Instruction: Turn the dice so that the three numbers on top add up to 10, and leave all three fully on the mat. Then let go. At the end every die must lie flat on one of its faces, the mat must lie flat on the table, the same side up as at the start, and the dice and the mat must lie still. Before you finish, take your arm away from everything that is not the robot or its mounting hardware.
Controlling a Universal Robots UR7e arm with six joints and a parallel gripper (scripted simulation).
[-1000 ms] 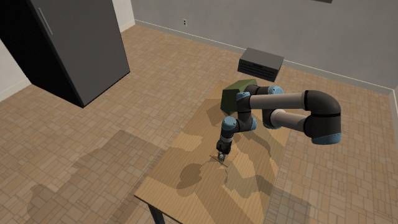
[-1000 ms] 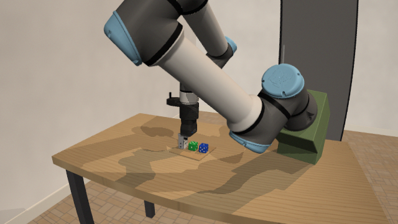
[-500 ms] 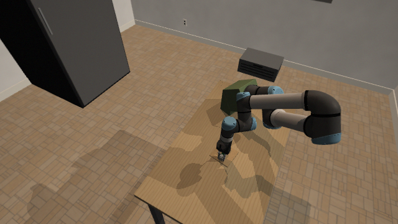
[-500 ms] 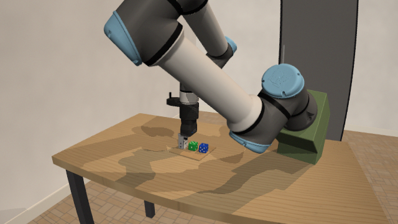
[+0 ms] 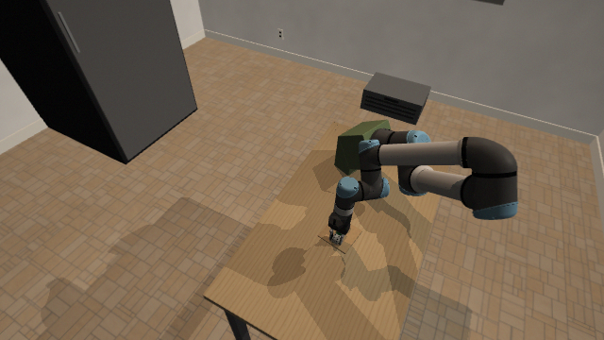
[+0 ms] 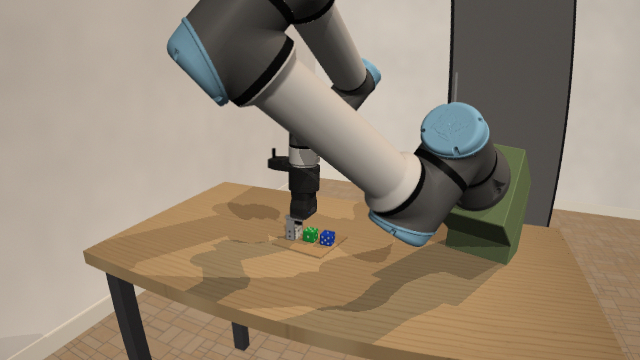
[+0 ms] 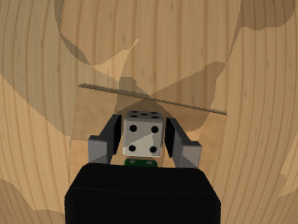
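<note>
Now: the white die right at my hand. The rest, counted from my hand: tan mat 4 cm behind, 2 cm below, 1 cm to the right; then blue die 9 cm behind, 1 cm to the right; then green die 4 cm behind.
</note>
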